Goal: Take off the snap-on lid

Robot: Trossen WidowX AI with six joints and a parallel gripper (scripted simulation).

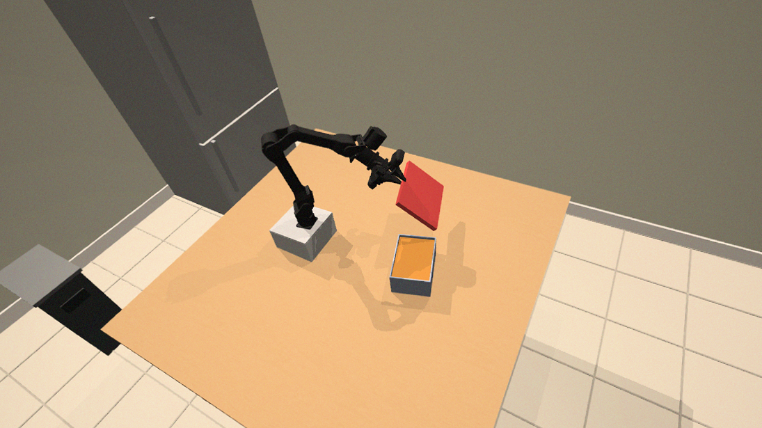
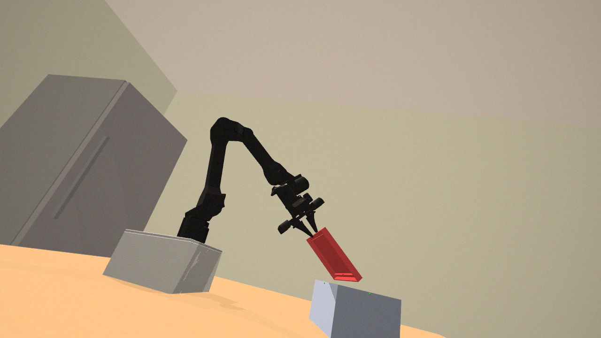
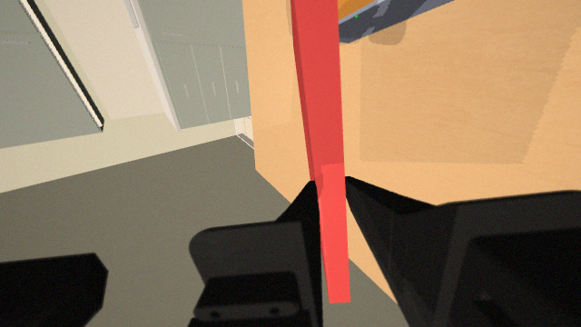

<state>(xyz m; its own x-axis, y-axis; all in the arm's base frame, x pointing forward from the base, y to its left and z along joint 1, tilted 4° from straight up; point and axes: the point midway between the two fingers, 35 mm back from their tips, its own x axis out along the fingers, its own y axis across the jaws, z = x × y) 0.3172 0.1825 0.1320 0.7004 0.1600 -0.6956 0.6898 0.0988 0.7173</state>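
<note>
The red lid is 60 mm ahead of my gripper tip, 10 mm to the left of it and 50 mm below it. From my gripper tip the other things lie so: grey storage box 100 mm ahead, 210 mm to the right, 180 mm below.
</note>
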